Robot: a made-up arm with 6 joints. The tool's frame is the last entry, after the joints. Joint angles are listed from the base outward.
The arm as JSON. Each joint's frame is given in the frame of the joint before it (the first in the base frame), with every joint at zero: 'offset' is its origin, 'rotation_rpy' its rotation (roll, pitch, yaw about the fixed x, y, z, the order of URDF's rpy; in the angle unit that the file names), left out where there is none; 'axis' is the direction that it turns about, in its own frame. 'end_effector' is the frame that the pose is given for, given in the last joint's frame.
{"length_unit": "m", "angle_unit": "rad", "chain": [
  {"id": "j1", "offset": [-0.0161, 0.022, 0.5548], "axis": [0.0, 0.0, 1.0]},
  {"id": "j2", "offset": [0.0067, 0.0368, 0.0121], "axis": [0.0, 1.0, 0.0]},
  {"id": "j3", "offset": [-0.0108, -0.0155, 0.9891], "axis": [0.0, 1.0, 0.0]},
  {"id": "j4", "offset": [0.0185, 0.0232, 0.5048], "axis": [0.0, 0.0, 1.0]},
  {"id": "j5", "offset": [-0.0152, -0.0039, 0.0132], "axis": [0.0, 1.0, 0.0]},
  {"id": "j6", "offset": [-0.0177, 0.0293, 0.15], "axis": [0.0, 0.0, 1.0]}
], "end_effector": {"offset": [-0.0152, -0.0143, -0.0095], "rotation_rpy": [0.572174, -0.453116, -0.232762]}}
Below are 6 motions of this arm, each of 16 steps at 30 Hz.
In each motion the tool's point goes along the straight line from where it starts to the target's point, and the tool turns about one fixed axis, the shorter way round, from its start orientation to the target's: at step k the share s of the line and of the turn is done. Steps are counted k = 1, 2, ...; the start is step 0. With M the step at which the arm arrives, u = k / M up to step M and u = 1 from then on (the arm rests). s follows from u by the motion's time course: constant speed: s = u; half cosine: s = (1 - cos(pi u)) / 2; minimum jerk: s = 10 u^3 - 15 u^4 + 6 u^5.
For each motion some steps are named. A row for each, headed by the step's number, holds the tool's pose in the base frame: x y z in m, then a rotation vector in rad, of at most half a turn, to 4 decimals.
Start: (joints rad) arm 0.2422 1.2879 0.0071 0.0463 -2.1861 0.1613
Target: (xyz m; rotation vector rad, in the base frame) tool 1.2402 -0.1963 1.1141 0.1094 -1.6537 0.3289
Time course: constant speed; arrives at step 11
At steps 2, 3, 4, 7, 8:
2: 1.2548 0.2804 1.0667 0.6034 -1.3457 0.4641
3: 1.2532 0.2274 1.0720 0.5505 -1.3832 0.4504
4: 1.2515 0.1745 1.0772 0.4971 -1.4199 0.4364
7: 1.2467 0.0156 1.0930 0.3338 -1.5252 0.3923
8: 1.2451 -0.0374 1.0983 0.2784 -1.5586 0.3769

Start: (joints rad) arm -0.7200 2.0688 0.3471 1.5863 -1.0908 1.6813
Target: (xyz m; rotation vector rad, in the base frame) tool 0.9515 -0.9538 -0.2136 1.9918 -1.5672 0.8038
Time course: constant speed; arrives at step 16
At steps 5, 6, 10, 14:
5: 0.8939 -0.9039 -0.2983 2.1566 -1.5080 0.3839
6: 0.8991 -0.9084 -0.2906 2.1437 -1.5150 0.4227
10: 0.9201 -0.9266 -0.2598 2.0879 -1.5396 0.5766
14: 0.9410 -0.9447 -0.2290 2.0255 -1.5592 0.7286

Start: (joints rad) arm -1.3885 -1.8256 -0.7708 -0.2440 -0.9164 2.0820
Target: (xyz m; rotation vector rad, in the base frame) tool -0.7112 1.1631 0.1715 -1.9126 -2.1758 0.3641
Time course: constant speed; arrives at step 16
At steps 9, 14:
9: -0.4603 1.1779 -0.0179 -2.5598 -1.2928 0.3626
14: -0.6395 1.1673 0.1174 -2.1287 -1.9465 0.3686

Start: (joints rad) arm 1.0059 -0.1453 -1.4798 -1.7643 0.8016 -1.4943
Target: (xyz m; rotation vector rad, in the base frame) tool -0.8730 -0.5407 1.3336 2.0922 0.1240 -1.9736
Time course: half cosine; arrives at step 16
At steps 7, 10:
7: -0.6007 -0.6102 1.4655 1.4825 0.6317 -1.8047
10: -0.7323 -0.5766 1.4018 1.7804 0.4055 -1.9035

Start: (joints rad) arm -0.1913 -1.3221 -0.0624 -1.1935 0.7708 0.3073
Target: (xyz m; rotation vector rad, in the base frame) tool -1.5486 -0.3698 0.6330 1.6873 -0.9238 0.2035
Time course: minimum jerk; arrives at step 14
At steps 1, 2, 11, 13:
1: -1.5623 0.3079 0.9644 1.3115 -1.3583 -0.6011
2: -1.5621 0.2943 0.9578 1.3212 -1.3511 -0.5852
11: -1.5496 -0.3226 0.6561 1.6681 -0.9589 0.1471
13: -1.5486 -0.3676 0.6341 1.6864 -0.9255 0.2009

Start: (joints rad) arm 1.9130 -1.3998 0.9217 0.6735 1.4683 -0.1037
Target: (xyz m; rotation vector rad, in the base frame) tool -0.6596 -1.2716 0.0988 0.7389 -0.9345 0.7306
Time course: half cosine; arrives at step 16
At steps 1, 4, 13, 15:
1: 0.2344 -1.0945 1.2646 -0.4961 0.1883 1.9873
4: 0.1108 -1.1190 1.1035 -0.3046 0.0022 1.8600
13: -0.5835 -1.2565 0.1980 0.6483 -0.8595 0.8642
15: -0.6509 -1.2699 0.1101 0.7287 -0.9262 0.7461

